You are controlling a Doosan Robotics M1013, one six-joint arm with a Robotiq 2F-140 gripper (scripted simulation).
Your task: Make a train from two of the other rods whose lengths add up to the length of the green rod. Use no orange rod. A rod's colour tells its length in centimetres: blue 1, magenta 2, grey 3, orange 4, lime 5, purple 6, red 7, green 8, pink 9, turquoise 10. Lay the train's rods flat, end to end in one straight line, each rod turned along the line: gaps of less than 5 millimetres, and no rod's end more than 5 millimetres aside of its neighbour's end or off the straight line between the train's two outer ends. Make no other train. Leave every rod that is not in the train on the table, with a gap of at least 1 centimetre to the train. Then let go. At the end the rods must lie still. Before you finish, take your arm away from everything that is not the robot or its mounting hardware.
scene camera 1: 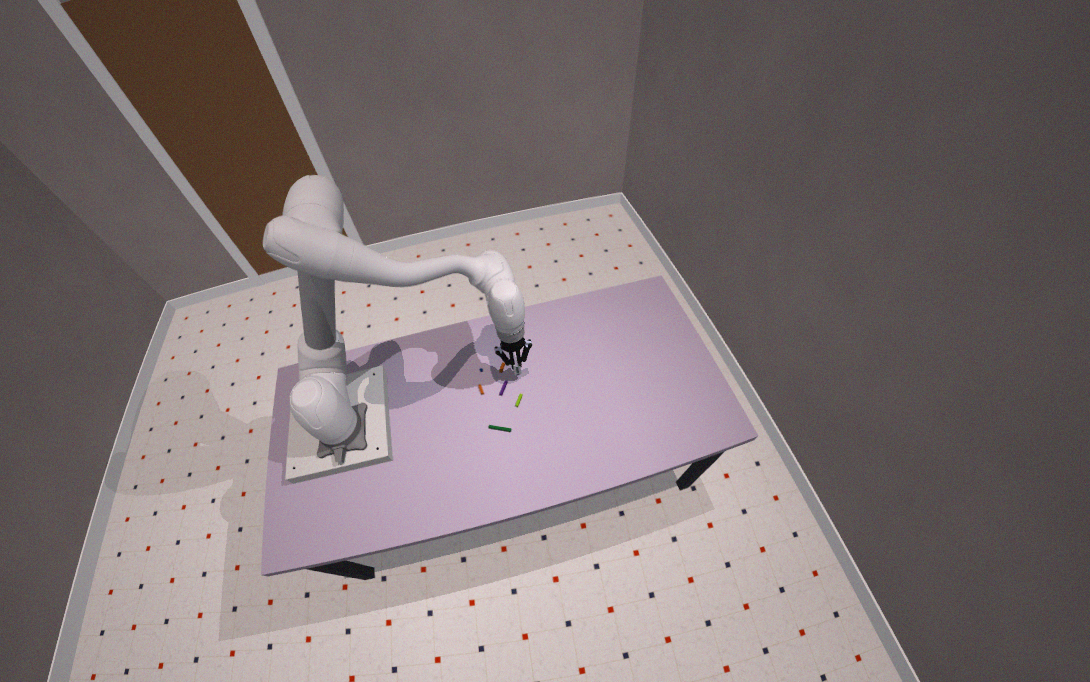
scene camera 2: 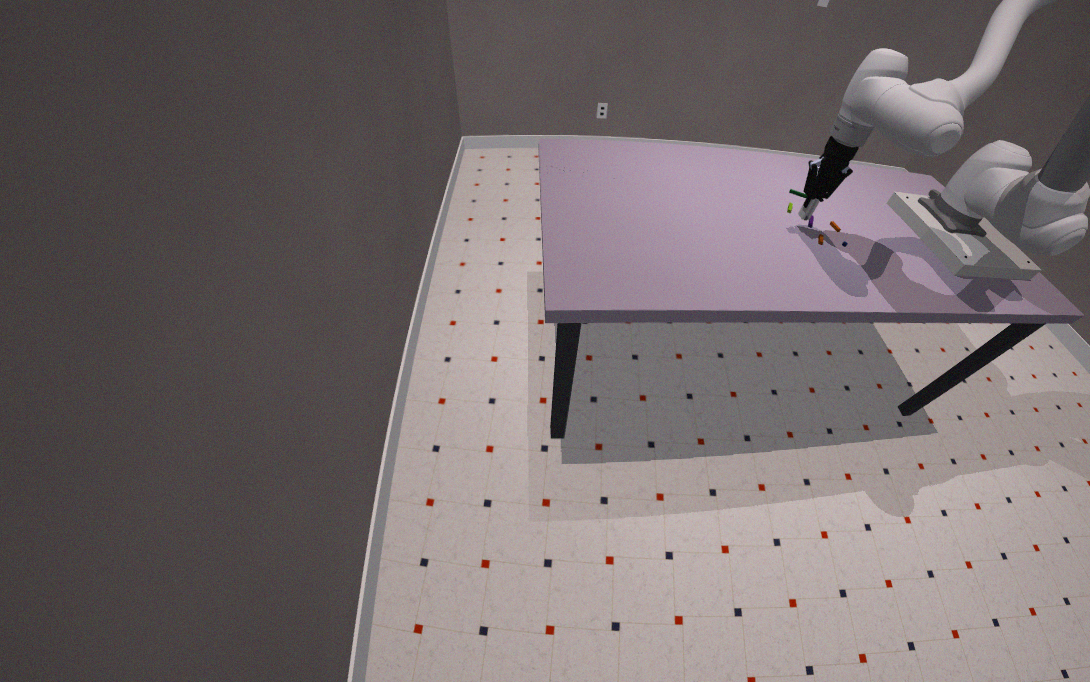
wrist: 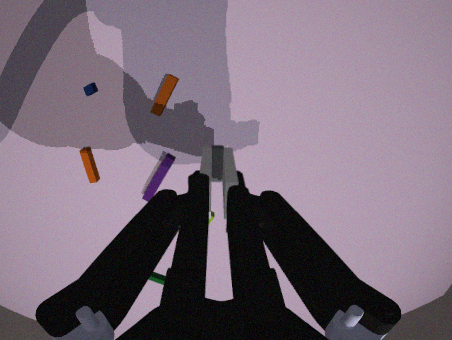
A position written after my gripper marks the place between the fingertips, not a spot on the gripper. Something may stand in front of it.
In view: my gripper (scene camera 2: 803, 216).
My gripper shows as well in the wrist view (wrist: 217, 161).
